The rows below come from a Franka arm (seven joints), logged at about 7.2 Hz.
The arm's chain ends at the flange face. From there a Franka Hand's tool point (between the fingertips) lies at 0.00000 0.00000 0.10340 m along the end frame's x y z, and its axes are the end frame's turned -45 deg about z.
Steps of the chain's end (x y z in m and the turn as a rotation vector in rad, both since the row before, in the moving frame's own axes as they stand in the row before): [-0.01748 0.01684 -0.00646 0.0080 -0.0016 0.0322]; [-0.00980 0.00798 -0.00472 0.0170 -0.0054 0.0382]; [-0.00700 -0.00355 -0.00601 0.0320 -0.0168 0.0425]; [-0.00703 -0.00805 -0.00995 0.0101 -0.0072 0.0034]
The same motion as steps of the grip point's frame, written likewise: [-0.02379 -0.00115 -0.00646 0.0068 0.0045 0.0322]; [-0.01169 -0.00291 -0.00474 0.0158 0.0082 0.0382]; [-0.00125 -0.01100 -0.00608 0.0345 0.0107 0.0425]; [0.00094 -0.01193 -0.00996 0.0122 0.0021 0.0034]
